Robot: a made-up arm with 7 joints. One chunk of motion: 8 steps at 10 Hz.
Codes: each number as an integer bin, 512 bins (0 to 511) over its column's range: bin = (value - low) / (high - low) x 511, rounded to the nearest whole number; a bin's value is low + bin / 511 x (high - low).
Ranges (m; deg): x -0.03..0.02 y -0.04..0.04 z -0.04..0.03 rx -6..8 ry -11..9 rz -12..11
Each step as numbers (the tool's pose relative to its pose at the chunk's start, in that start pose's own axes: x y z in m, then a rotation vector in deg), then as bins.
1 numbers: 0.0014 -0.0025 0.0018 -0.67 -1.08 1.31
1 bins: 321 240 305 195 253 296
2 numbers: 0.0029 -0.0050 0.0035 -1.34 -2.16 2.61
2 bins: 336 224 318 170 226 325
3 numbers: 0.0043 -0.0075 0.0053 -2.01 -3.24 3.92
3 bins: 351 208 331 146 198 354
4 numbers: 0.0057 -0.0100 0.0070 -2.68 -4.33 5.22
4 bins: 365 192 343 121 170 383
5 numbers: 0.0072 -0.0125 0.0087 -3.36 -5.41 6.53
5 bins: 380 176 356 96 143 412
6 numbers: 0.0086 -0.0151 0.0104 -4.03 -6.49 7.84
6 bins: 394 159 368 72 115 441
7 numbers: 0.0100 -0.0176 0.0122 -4.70 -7.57 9.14
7 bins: 409 143 381 47 88 470
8 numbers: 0.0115 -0.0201 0.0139 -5.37 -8.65 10.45
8 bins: 424 127 393 23 60 499
